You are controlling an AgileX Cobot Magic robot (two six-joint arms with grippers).
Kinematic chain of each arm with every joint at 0, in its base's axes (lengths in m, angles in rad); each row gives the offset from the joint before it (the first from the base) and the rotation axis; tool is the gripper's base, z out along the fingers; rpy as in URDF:
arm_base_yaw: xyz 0 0 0.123 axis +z
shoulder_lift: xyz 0 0 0 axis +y
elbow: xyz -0.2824 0 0.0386 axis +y
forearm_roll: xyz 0.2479 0 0.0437 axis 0.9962 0 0.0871
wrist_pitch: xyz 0 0 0 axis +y
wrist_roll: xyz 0.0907 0 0.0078 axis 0.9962 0 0.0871
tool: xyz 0 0 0 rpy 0 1.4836 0
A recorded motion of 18 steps. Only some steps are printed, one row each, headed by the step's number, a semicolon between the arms.
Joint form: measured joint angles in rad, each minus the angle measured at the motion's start. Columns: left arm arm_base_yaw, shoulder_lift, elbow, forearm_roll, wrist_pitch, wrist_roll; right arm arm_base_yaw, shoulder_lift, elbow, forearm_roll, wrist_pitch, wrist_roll.
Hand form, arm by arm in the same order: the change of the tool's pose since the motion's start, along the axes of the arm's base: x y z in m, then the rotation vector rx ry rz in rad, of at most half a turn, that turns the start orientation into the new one. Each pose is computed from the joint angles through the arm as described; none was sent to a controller.
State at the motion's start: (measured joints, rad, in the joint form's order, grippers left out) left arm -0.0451 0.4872 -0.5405 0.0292 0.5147 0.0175; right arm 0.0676 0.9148 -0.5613 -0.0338 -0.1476 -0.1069
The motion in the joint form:
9: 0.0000 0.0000 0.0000 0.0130 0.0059 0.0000; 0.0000 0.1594 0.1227 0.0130 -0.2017 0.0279
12: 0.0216 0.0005 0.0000 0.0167 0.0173 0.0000; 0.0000 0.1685 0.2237 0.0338 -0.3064 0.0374
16: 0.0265 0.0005 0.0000 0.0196 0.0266 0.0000; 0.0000 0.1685 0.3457 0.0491 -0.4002 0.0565
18: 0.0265 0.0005 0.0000 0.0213 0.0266 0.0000; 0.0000 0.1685 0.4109 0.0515 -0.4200 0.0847
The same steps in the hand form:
9: -0.0002 0.0006 -0.0005 0.0131 0.0053 0.0020; 0.0176 0.0014 -0.0551 0.0361 0.0833 -0.0045
12: -0.0004 0.0029 -0.0015 0.0170 0.0172 0.0246; 0.0063 0.0000 -0.0787 0.0632 0.0903 -0.0163
16: -0.0008 0.0036 -0.0023 0.0201 0.0265 0.0303; -0.0123 -0.0020 -0.1060 0.0913 0.1202 -0.0308
18: -0.0008 0.0037 -0.0022 0.0218 0.0264 0.0305; -0.0242 -0.0030 -0.1223 0.1167 0.1671 -0.0405

